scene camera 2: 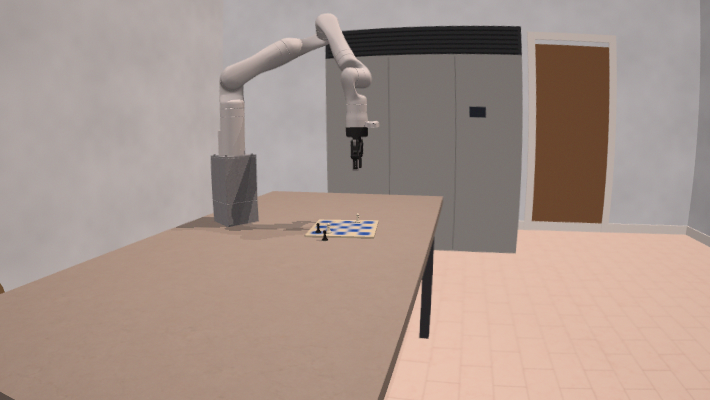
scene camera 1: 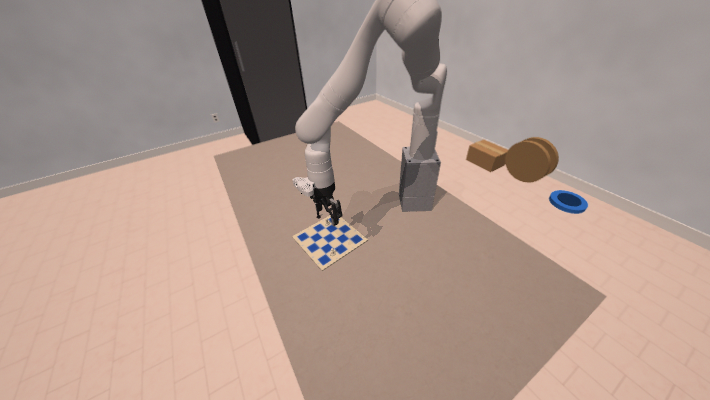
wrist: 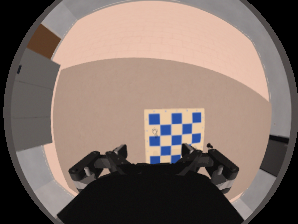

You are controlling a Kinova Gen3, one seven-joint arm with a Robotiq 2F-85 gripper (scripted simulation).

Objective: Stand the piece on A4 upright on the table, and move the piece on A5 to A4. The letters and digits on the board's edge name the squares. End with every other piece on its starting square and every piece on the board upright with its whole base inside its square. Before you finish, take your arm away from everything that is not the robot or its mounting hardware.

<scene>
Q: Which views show the blue-and-cream chessboard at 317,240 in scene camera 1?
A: Scene camera 2, scene camera 1 and the wrist view: all of them.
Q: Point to a blue-and-cream chessboard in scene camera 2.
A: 340,228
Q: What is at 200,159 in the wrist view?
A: My gripper.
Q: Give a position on a blue-and-cream chessboard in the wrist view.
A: At 174,126
</scene>
